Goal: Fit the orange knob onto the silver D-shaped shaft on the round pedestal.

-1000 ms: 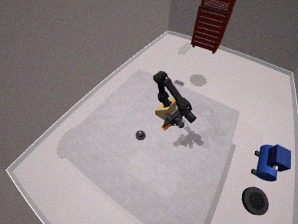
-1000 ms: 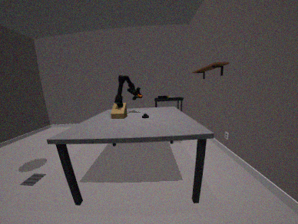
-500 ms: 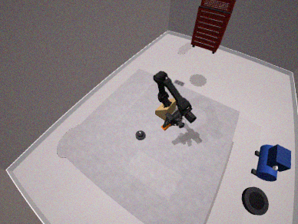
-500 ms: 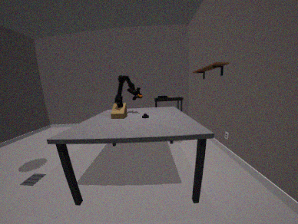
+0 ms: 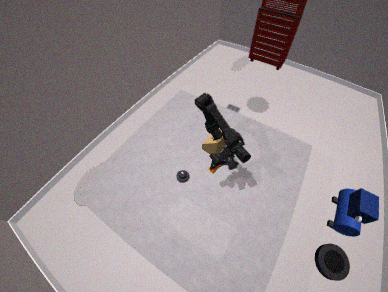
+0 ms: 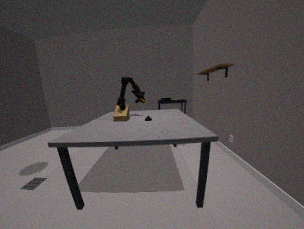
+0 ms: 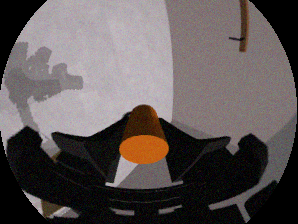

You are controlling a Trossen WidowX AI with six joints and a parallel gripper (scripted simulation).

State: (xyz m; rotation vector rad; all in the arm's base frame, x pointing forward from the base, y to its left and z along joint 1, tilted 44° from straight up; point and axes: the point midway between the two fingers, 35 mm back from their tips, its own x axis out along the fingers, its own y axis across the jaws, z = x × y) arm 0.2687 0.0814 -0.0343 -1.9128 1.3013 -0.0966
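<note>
The orange knob lies 2 cm behind my gripper tip, 1 cm to the left of it and 2 cm above it. From my gripper tip the other things lie so: dark round pedestal: 3 cm ahead, 19 cm to the right, 18 cm below.
</note>
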